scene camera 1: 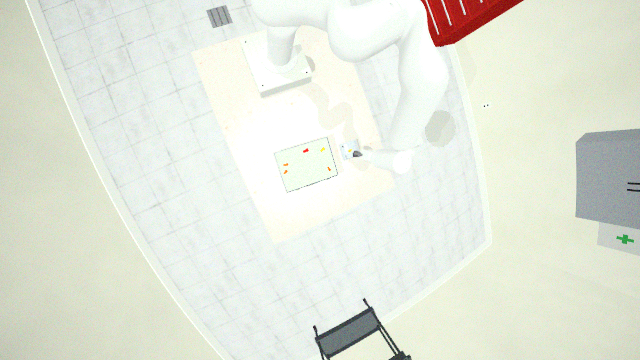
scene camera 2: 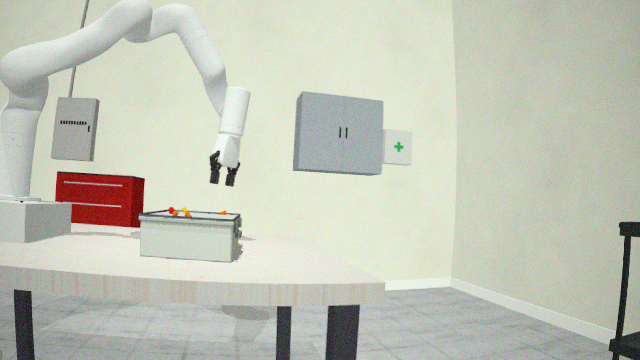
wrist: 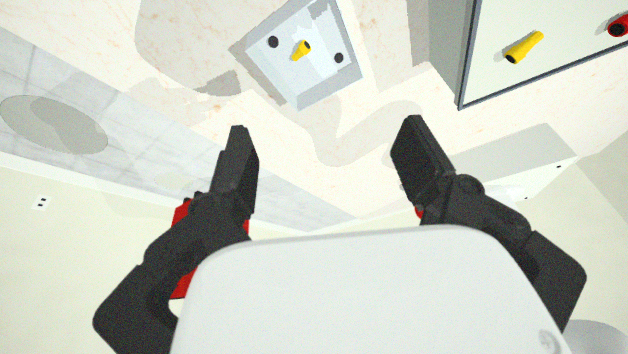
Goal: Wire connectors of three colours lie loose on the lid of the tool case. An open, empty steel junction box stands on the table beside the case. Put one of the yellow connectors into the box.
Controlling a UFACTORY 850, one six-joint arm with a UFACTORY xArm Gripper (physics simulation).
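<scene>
A yellow connector [scene camera 1: 350,150] [wrist: 301,50] lies on the floor of the open steel junction box [scene camera 1: 343,152] [wrist: 330,93], between two dark round spots. The box stands on the table beside the tool case [scene camera 1: 306,167] [scene camera 2: 187,240] [wrist: 445,55]. Another yellow connector [scene camera 1: 323,149] [scene camera 2: 184,210] [wrist: 524,47] lies on the case lid, near a red connector [scene camera 1: 305,150] [scene camera 2: 171,210] [wrist: 619,26]. Orange connectors [scene camera 1: 329,169] [scene camera 2: 222,213] also lie on the lid. My gripper [scene camera 2: 222,184] [wrist: 326,138] is wide open and empty, well above the box and the lid.
The arm's white base [scene camera 1: 285,80] [scene camera 2: 35,220] stands on the table [scene camera 1: 370,192] [scene camera 2: 300,265]. A red drawer cabinet [scene camera 1: 465,20] [scene camera 2: 100,200] is behind. A grey wall cabinet [scene camera 1: 607,177] [scene camera 2: 338,134] hangs on the wall. A dark-framed chair [scene camera 1: 348,333] is on the floor.
</scene>
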